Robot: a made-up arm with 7 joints.
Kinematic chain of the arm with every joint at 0, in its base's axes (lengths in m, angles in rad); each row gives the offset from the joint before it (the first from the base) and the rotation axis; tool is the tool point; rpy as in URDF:
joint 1: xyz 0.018 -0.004 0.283 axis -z
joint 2: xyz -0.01 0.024 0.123 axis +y
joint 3: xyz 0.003 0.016 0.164 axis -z
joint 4: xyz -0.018 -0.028 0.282 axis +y
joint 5: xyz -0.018 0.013 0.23 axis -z
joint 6: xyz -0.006 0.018 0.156 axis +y
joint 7: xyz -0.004 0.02 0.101 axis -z
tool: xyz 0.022 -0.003 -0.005 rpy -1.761 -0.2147 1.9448
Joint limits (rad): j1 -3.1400..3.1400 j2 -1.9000..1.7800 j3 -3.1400..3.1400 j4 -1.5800..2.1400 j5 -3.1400..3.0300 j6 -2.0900..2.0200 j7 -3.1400..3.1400
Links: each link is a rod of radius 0.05 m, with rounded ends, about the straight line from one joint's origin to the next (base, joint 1, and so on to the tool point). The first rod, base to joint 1, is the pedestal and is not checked.
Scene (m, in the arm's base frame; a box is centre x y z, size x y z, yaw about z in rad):
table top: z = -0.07
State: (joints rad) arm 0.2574 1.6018 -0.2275 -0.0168 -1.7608 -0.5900 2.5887
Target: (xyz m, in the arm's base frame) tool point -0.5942 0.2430 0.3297
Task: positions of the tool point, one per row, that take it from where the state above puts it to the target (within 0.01 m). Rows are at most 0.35 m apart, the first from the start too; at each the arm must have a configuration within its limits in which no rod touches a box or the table.
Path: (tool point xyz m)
1: 0.9059 -0.0189 0.3404
2: 0.8447 0.2779 0.2836
3: 0.6687 0.5430 0.2437
4: 0.3973 0.7240 0.2243
5: 0.0758 0.7818 0.2262
6: -0.2348 0.7034 0.2476
7: -0.4731 0.5079 0.2842
8: -0.5942 0.2430 0.3297

